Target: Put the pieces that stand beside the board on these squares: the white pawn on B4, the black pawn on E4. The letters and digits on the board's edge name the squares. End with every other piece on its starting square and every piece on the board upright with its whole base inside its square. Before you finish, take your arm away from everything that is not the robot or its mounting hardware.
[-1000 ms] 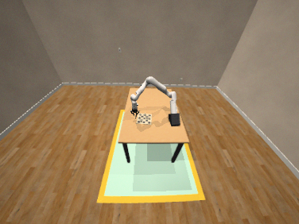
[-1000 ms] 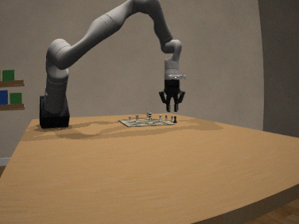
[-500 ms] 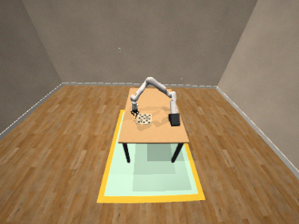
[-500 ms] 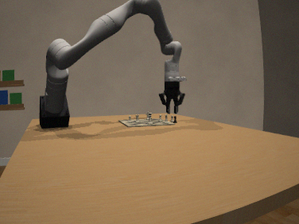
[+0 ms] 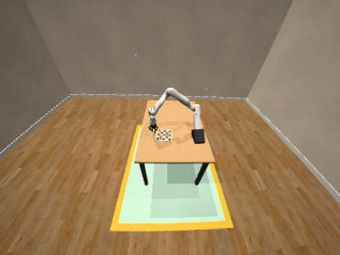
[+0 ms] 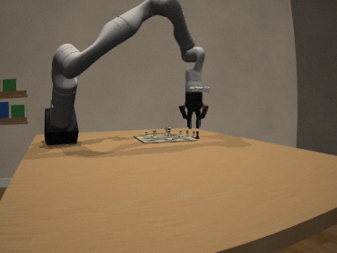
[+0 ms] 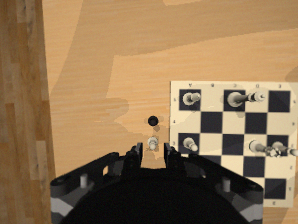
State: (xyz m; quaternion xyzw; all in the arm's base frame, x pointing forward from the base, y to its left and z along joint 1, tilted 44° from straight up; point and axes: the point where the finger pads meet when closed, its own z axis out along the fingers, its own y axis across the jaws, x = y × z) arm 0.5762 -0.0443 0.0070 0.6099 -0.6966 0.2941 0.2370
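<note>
The black pawn is 10 mm behind my hand, 40 mm to the right of it and 40 mm below it. From my hand the other things lie so: chessboard 140 mm behind, 20 mm to the left, 50 mm below.
</note>
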